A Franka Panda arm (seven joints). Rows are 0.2 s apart.
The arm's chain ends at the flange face. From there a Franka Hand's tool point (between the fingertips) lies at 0.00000 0.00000 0.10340 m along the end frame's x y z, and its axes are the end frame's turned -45 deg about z.
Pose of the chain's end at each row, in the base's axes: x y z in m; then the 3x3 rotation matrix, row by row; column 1 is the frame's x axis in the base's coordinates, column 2 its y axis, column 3 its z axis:
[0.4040 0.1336 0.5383], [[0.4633 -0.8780 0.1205], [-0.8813 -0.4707 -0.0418], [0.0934 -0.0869 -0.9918]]
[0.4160 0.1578 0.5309], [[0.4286 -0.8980 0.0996], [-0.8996 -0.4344 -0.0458], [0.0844 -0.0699 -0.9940]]
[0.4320 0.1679 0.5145], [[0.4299 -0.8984 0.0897], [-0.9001 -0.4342 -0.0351], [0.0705 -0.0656 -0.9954]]
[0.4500 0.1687 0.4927], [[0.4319 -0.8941 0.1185], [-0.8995 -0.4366 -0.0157], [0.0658 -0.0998 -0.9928]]
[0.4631 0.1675 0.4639], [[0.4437 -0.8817 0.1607], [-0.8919 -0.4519 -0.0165], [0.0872 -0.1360 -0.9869]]
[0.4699 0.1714 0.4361], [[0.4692 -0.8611 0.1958], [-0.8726 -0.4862 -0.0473], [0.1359 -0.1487 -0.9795]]
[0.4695 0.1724 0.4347], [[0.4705 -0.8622 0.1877], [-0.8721 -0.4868 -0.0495], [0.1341 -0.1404 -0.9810]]
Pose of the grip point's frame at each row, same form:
[0.4165 0.1293 0.4357], [[0.9484 -0.2932 0.1205], [-0.2903 -0.9560 -0.0418], [0.1275 0.0046 -0.9918]]
[0.4263 0.1531 0.4281], [[0.9380 -0.3319 0.0996], [-0.3289 -0.9433 -0.0458], [0.1091 0.0103 -0.9940]]
[0.4413 0.1643 0.4116], [[0.9392 -0.3313 0.0897], [-0.3294 -0.9435 -0.0351], [0.0962 0.0035 -0.9954]]
[0.4623 0.1671 0.3900], [[0.9376 -0.3268 0.1185], [-0.3273 -0.9448 -0.0157], [0.1171 -0.0240 -0.9928]]
[0.4797 0.1658 0.3619], [[0.9372 -0.3097 0.1607], [-0.3111 -0.9502 -0.0165], [0.1578 -0.0345 -0.9869]]
[0.4901 0.1665 0.3348], [[0.9407 -0.2771 0.1958], [-0.2732 -0.9608 -0.0473], [0.2012 -0.0091 -0.9795]]
[0.4889 0.1673 0.3333], [[0.9424 -0.2770 0.1877], [-0.2724 -0.9609 -0.0495], [0.1941 -0.0045 -0.9810]]

